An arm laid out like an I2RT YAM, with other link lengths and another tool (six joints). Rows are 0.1 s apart.
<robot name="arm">
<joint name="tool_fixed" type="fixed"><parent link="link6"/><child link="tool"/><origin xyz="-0.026 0.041 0.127" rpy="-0.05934 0 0.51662"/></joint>
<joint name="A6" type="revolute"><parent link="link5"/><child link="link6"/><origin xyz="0.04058 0 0.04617" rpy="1.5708 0 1.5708"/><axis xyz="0 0 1"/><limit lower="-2.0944" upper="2.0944"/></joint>
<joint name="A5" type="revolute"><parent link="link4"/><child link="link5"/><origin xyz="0.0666 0.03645 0.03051" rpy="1.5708 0 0"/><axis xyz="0 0 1"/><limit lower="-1.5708" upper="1.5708"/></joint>
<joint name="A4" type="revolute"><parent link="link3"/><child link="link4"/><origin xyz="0.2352 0.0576 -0.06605" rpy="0 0 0"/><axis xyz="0 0 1"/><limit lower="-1.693" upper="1.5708"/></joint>
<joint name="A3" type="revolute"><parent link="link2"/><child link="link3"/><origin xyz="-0.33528 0 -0.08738" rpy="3.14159 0 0"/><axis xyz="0 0 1"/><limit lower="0" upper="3.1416"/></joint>
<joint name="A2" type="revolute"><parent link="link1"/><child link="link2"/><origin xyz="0.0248 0.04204 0.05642" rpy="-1.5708 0 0"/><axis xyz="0 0 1"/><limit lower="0" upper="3.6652"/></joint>
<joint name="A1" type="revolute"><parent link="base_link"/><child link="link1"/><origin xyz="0 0 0.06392" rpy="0 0 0"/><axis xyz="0 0 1"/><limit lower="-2.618" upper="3.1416"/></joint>
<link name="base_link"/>
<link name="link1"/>
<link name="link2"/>
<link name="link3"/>
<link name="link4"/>
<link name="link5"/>
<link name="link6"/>
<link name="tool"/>
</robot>
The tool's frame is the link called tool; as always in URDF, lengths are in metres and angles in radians.
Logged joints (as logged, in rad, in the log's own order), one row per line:
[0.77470 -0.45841 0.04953 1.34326 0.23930 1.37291]
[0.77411 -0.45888 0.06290 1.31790 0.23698 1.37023]
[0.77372 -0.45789 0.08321 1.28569 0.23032 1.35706]
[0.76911 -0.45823 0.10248 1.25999 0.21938 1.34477]
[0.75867 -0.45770 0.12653 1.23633 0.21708 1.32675]
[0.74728 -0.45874 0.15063 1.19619 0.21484 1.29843]
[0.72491 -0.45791 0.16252 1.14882 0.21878 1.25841]
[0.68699 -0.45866 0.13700 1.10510 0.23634 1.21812]
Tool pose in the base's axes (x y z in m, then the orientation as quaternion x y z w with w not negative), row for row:
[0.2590 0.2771 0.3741 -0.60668 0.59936 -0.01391 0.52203]
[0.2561 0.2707 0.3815 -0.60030 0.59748 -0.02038 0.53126]
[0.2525 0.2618 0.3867 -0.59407 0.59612 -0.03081 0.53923]
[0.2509 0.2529 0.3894 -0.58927 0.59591 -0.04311 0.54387]
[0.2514 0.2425 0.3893 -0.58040 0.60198 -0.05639 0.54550]
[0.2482 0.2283 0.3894 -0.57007 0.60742 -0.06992 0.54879]
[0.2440 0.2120 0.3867 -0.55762 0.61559 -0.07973 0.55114]
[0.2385 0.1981 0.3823 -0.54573 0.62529 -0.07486 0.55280]
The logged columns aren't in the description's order. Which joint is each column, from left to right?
Columns, left to right: A1, A4, A5, A2, A6, A3.
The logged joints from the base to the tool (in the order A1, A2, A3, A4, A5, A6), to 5 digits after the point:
[0.77470 1.34326 1.37291 -0.45841 0.04953 0.23930]
[0.77411 1.31790 1.37023 -0.45888 0.06290 0.23698]
[0.77372 1.28569 1.35706 -0.45789 0.08321 0.23032]
[0.76911 1.25999 1.34477 -0.45823 0.10248 0.21938]
[0.75867 1.23633 1.32675 -0.45770 0.12653 0.21708]
[0.74728 1.19619 1.29843 -0.45874 0.15063 0.21484]
[0.72491 1.14882 1.25841 -0.45791 0.16252 0.21878]
[0.68699 1.10510 1.21812 -0.45866 0.13700 0.23634]

